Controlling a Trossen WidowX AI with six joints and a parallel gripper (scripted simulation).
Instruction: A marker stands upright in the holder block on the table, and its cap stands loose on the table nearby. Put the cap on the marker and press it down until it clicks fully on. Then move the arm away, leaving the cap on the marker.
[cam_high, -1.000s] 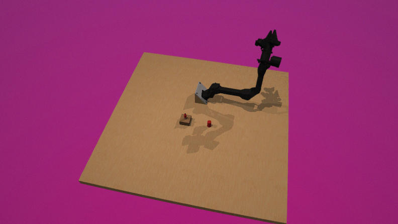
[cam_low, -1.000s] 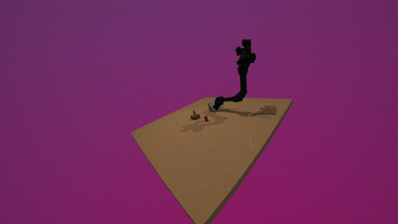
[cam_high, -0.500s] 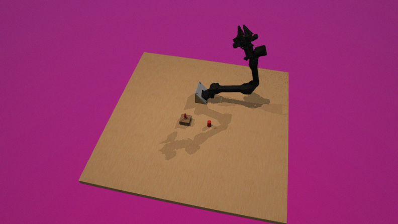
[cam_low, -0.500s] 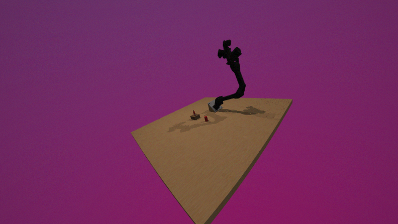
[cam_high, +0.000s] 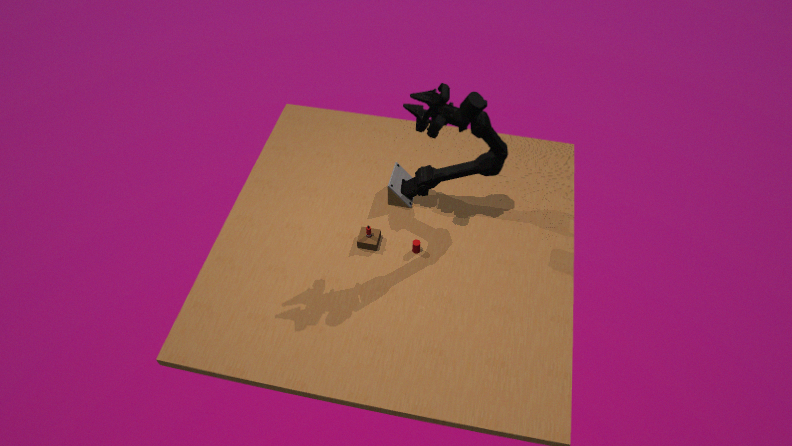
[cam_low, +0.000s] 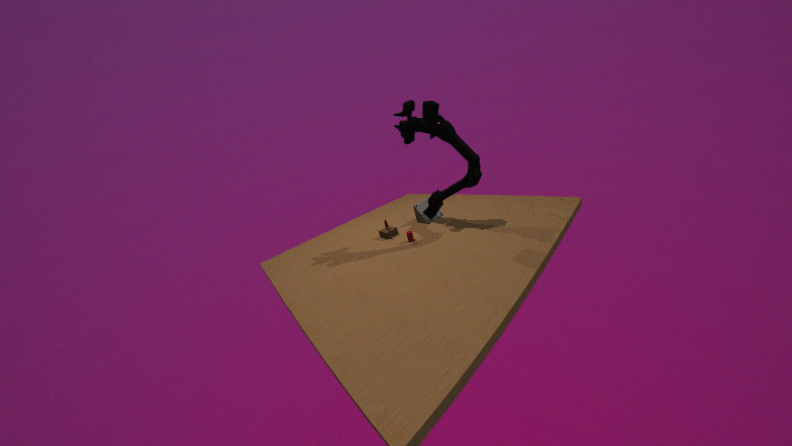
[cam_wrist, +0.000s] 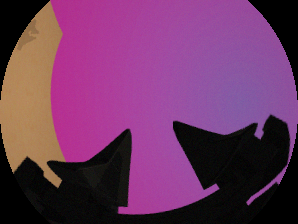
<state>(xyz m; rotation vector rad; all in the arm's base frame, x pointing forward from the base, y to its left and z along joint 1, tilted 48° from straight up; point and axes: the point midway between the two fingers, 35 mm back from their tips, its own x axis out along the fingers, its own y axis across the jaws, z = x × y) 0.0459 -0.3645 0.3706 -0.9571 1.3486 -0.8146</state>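
My gripper tip is now 14 cm short of the red cap, 6 cm to the right of it and 54 cm above it. The rest, counted from my gripper tip: holder block 12 cm ahead, 11 cm to the right, 54 cm below.
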